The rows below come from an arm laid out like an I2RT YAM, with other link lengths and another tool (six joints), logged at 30 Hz.
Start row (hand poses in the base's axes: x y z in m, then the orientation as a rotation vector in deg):
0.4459, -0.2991, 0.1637, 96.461, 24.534, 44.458
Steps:
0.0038, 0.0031, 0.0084, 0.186, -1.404, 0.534
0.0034, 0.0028, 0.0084, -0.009, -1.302, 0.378
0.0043, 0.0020, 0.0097, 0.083, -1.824, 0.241
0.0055, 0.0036, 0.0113, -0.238, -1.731, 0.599
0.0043, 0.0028, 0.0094, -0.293, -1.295, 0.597
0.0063, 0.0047, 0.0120, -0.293, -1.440, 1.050
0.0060, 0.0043, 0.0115, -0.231, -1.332, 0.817
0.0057, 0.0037, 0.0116, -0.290, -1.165, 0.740
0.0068, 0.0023, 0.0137, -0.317, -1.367, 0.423
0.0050, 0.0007, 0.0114, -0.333, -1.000, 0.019
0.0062, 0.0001, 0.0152, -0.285, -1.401, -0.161
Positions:
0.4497, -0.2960, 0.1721, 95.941, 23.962, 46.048
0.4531, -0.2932, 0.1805, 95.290, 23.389, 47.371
0.4574, -0.2912, 0.1902, 94.474, 22.301, 49.033
0.4629, -0.2876, 0.2015, 93.365, 21.699, 50.773
0.4672, -0.2848, 0.2109, 92.410, 21.416, 52.141
0.4735, -0.2801, 0.2229, 91.342, 21.408, 53.955
0.4795, -0.2758, 0.2344, 90.384, 21.253, 55.520
0.4852, -0.2721, 0.2460, 89.455, 21.174, 56.873
0.4920, -0.2698, 0.2597, 88.397, 20.706, 58.115
0.4970, -0.2691, 0.2711, 87.539, 20.176, 58.760
0.5032, -0.2690, 0.2863, 86.501, 19.200, 59.565

